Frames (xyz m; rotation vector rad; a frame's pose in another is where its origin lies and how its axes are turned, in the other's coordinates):
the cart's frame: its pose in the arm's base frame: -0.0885 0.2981 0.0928 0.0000 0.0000 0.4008
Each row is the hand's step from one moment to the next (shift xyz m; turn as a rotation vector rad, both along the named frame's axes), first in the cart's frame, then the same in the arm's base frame.
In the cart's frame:
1: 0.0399 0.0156 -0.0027 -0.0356 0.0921 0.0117
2: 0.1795 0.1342 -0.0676 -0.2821 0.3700 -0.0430
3: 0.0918 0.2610 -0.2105 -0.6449 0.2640 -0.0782
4: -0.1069 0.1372 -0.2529 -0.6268 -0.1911 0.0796
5: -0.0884 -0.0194 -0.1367 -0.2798 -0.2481 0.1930
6: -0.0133 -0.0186 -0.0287 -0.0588 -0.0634 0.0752
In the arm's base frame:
1: 0.0307 0.0299 -0.0027 -0.0687 0.0709 0.0117
2: 0.1129 0.1936 -0.0676 -0.4041 0.2306 -0.0430
3: -0.0173 0.2761 -0.2105 -0.6968 -0.0085 -0.0782
4: -0.1520 0.0846 -0.2529 -0.5026 -0.4205 0.0796
5: -0.0738 -0.0524 -0.1367 -0.1608 -0.3376 0.1930
6: -0.0050 -0.0223 -0.0287 -0.0294 -0.0813 0.0752

